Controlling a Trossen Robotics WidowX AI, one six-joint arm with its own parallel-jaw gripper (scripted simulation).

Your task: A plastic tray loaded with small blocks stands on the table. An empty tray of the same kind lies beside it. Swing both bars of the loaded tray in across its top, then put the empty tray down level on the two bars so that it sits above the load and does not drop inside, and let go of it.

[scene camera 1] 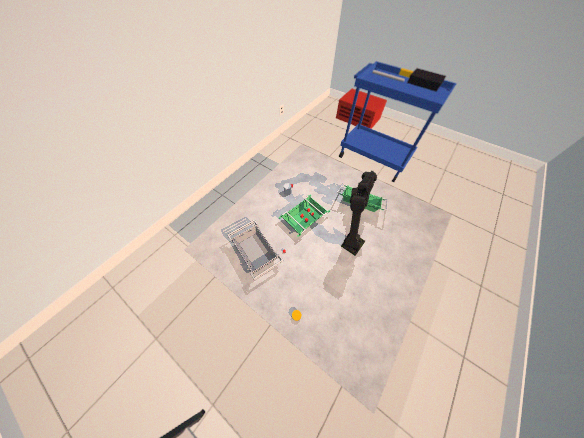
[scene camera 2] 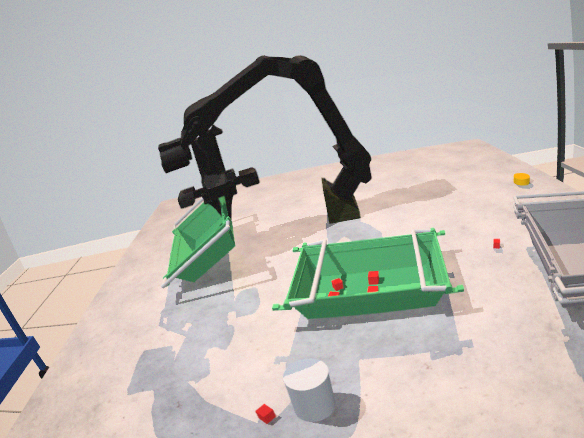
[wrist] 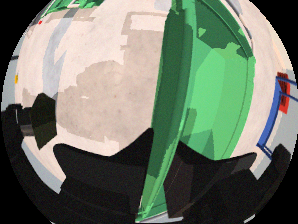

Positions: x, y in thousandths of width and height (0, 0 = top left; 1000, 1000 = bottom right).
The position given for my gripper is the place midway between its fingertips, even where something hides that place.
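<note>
What I see here is my gripper (scene camera 2: 391, 506), visible in the wrist view too (wrist: 522, 592). With it I see a green tray (scene camera 2: 350, 545), and the wrist view shows the tray as well (wrist: 690, 359).
</note>
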